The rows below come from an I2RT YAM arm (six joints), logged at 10 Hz.
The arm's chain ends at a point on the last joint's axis. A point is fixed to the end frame.
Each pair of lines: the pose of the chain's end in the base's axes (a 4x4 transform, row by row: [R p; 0 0 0 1], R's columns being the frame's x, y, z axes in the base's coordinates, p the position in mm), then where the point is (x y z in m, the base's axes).
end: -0.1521, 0.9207, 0.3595, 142.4; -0.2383, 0.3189, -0.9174, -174.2; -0.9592, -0.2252, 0.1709, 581.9; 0, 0, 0, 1
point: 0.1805 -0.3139 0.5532
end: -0.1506, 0.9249, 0.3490, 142.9; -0.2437, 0.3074, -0.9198, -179.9; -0.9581, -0.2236, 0.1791, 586.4; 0, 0, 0, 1
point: 0.1797 -0.3202 0.5589
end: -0.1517, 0.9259, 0.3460, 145.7; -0.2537, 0.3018, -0.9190, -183.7; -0.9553, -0.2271, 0.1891, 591.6; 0, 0, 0, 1
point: 0.1820 -0.3245 0.5656
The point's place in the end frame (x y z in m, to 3 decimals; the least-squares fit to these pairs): 0.055 -0.003 0.137
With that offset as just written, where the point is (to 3 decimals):
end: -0.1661, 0.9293, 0.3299, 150.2; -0.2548, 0.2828, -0.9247, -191.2; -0.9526, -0.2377, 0.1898, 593.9; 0, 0, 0, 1
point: 0.183 -0.333 0.568
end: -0.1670, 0.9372, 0.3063, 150.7; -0.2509, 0.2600, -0.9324, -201.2; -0.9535, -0.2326, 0.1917, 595.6; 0, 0, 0, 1
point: 0.181 -0.344 0.570
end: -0.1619, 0.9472, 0.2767, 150.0; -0.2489, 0.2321, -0.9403, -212.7; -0.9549, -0.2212, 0.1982, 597.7; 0, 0, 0, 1
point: 0.176 -0.356 0.573
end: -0.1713, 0.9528, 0.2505, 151.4; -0.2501, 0.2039, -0.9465, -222.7; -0.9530, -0.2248, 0.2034, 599.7; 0, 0, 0, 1
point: 0.173 -0.367 0.576
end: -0.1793, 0.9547, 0.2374, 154.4; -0.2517, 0.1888, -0.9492, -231.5; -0.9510, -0.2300, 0.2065, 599.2; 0, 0, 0, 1
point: 0.174 -0.376 0.576
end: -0.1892, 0.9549, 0.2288, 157.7; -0.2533, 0.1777, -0.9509, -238.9; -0.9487, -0.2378, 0.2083, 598.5; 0, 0, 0, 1
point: 0.176 -0.384 0.576
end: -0.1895, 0.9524, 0.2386, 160.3; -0.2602, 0.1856, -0.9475, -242.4; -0.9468, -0.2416, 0.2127, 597.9; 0, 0, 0, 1
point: 0.180 -0.387 0.576
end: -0.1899, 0.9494, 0.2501, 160.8; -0.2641, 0.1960, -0.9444, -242.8; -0.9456, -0.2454, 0.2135, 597.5; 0, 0, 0, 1
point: 0.182 -0.387 0.575
